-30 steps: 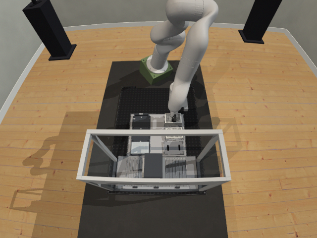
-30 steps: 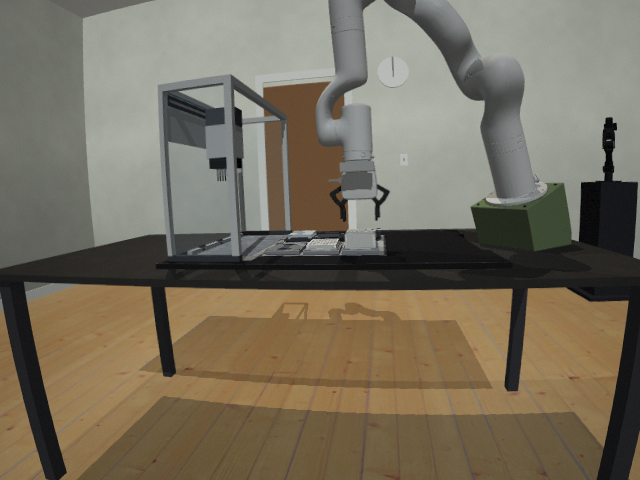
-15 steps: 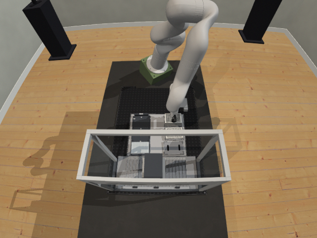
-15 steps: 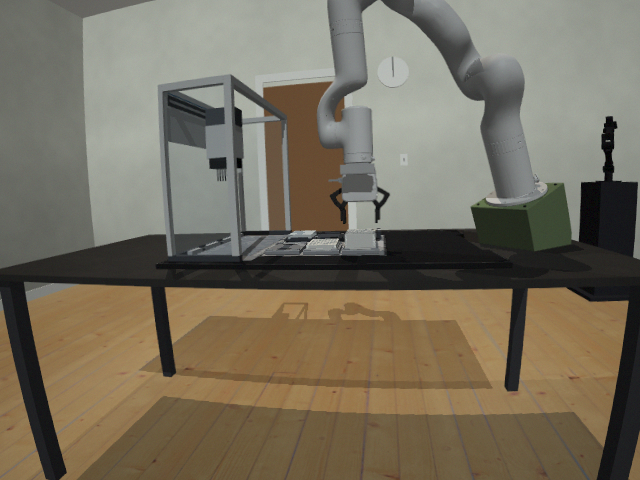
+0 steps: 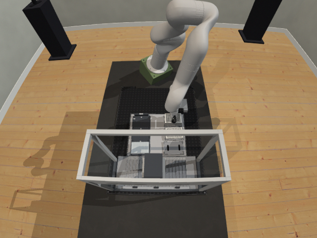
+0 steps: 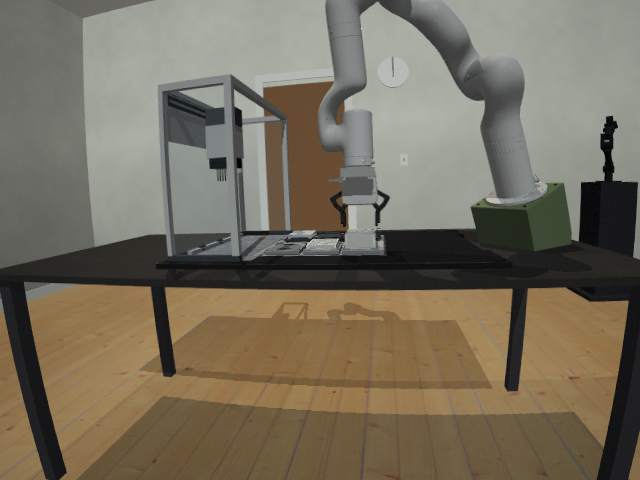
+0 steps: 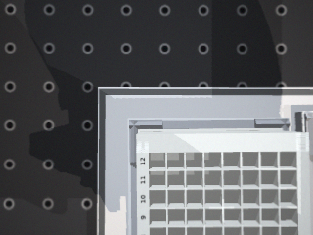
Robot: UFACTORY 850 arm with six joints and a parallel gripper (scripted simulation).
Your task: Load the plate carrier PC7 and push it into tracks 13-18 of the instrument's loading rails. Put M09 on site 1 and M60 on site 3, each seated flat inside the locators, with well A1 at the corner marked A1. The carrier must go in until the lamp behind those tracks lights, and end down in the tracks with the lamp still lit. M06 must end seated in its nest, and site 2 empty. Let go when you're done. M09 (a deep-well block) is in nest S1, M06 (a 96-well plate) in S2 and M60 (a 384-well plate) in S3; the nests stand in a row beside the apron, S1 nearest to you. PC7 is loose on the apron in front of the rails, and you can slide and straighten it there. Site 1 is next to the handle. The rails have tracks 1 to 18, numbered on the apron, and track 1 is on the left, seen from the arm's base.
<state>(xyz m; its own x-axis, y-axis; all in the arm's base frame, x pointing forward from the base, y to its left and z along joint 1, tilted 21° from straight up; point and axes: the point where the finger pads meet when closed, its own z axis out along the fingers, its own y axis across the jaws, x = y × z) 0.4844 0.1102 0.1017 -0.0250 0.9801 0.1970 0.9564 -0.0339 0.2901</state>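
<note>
The nest s1 is 70 mm below my hand. The rest, counted from my hand: plate carrier PC7 (120 mm ahead, 240 mm to the right, 60 mm below); nest S2 (110 mm ahead, 10 mm to the left, 70 mm below); nest s3 (220 mm ahead, 70 mm below).
</note>
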